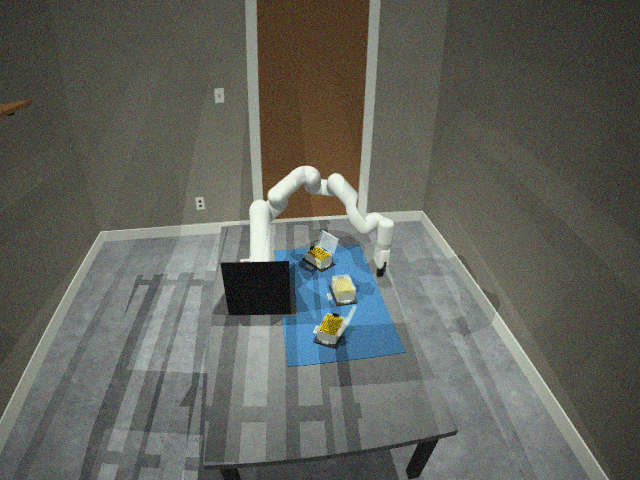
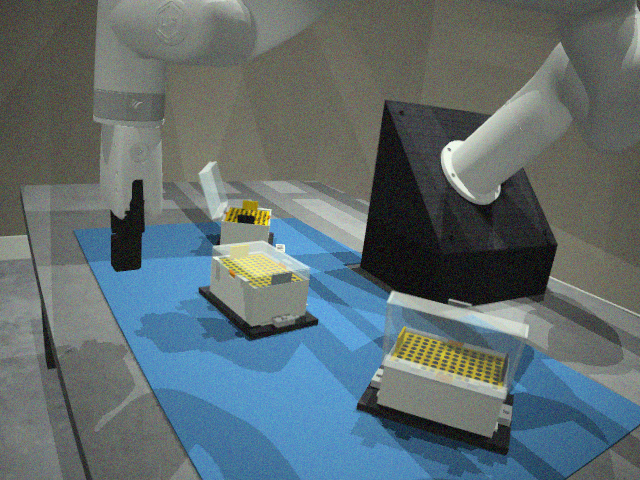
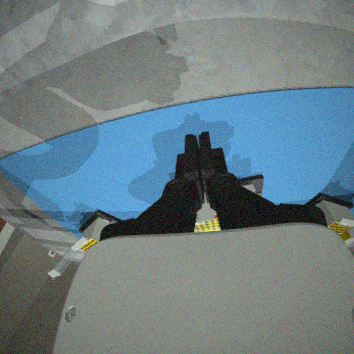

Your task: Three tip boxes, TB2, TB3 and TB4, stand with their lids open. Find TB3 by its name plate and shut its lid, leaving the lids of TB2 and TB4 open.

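Where they show: gripper, fingertip midpoint: [image 1: 379, 275] [image 2: 126, 268] [image 3: 200, 149]; arm's base, link origin: [image 1: 260, 267] [image 2: 469, 173].
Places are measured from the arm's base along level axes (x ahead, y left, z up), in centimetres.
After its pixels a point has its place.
Note:
The middle tip box [image 1: 343, 292] {x 36.8, y -10.2, z -13.1 cm} [image 2: 275, 303] {x 39.5, y 1.8, z -16.4 cm} [image 3: 254, 185] {x 42.1, y -10.6, z -19.1 cm} has its clear lid down over the yellow rack. The tip box at the door end [image 1: 318, 259] {x 31.8, y 19.4, z -13.8 cm} [image 2: 439, 400] {x 37.1, y 27.3, z -16.6 cm} [image 3: 98, 226] {x 39.3, y 21.6, z -16.9 cm} has its clear lid [image 1: 328, 242] {x 39.6, y 28.7, z -10.1 cm} [image 3: 66, 263] {x 42.5, y 23.4, z -7.4 cm} standing up. The tip box at the other end [image 1: 328, 336] {x 23.3, y -34.1, z -15.4 cm} [image 2: 244, 233] {x 29.4, y -23.7, z -15.6 cm} [image 3: 330, 208] {x 32.2, y -27.1, z -17.0 cm} also has its lid [image 1: 349, 318] {x 31.6, y -35.0, z -5.6 cm} [image 2: 211, 189] {x 34.6, y -27.3, z -8.3 cm} raised. No name plate is readable. My gripper [image 1: 381, 271] {x 57.2, y -4.1, z -11.4 cm} [image 2: 126, 259] {x 57.2, y -4.1, z -11.4 cm} [image 3: 200, 149] {x 57.2, y -4.1, z -11.4 cm} is shut and empty, above the mat's outer edge, beside the middle box and apart from it.
The boxes stand on a blue mat [image 1: 377, 341] {x 44.5, y -38.1, z -19.9 cm} [image 2: 330, 423] {x 45.7, y 21.4, z -19.9 cm} [image 3: 285, 125] {x 51.9, y -15.0, z -19.9 cm} on a grey table [image 1: 310, 439] {x 5.6, y -77.8, z -20.2 cm}. A black pedestal [image 1: 256, 287] {x -3.3, y -9.8, z -3.5 cm} [image 2: 400, 217] {x 12.6, y -3.1, z -8.0 cm} carries the arm on the opposite side of the boxes from my gripper.

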